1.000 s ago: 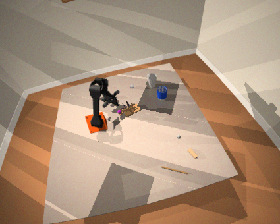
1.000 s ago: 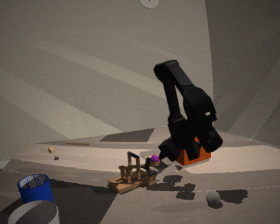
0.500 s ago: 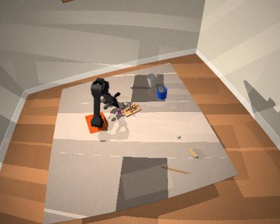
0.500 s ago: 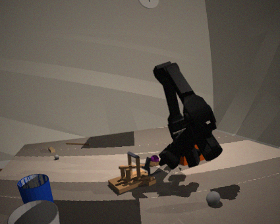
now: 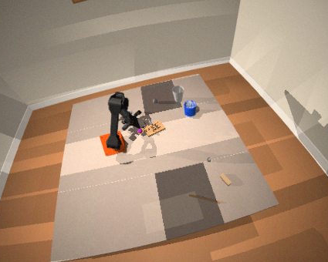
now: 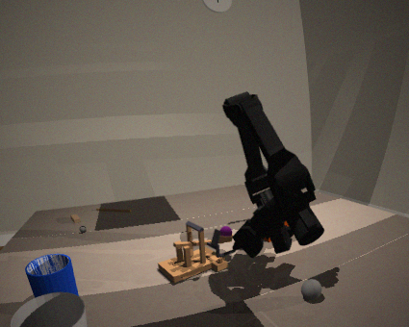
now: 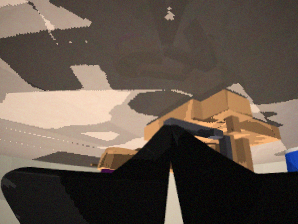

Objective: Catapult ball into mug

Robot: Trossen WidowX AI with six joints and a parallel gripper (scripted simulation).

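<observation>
Right now the purple ball is 1 cm behind my gripper tip, 5 cm to the right of it and 3 cm above it. Round my gripper tip: blue mug 41 cm ahead; then wooden catapult 6 cm ahead, 3 cm to the right, 2 cm above; then catapult frame 8 cm ahead, 3 cm to the right, 5 cm above.
</observation>
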